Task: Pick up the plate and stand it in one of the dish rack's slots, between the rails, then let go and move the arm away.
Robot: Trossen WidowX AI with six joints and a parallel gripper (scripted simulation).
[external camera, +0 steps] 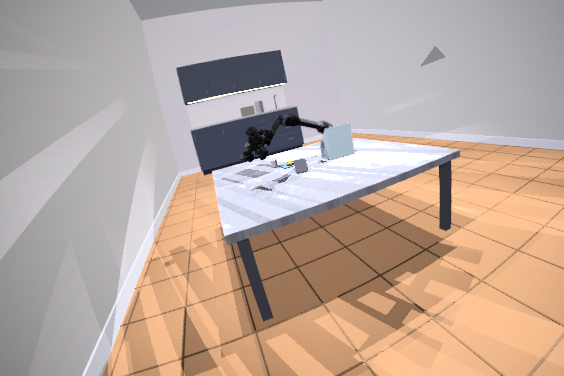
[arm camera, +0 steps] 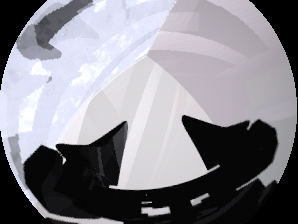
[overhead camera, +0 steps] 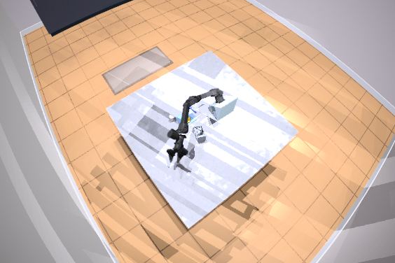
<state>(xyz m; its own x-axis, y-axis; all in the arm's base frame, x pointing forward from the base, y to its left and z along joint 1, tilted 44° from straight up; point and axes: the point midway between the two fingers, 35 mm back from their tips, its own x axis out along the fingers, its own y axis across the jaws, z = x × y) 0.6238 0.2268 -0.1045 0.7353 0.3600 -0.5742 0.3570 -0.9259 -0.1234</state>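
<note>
Now: gripper tip 340 mm past the yellow plate, 330 mm to the left of it and 200 mm above it. The rest, counted from my gripper tip: white cup 420 mm to the right, 240 mm behind, 190 mm below; blue mat 350 mm to the right, 340 mm behind, 210 mm below; dish rack 350 mm behind, 190 mm below, 160 mm to the right.
</note>
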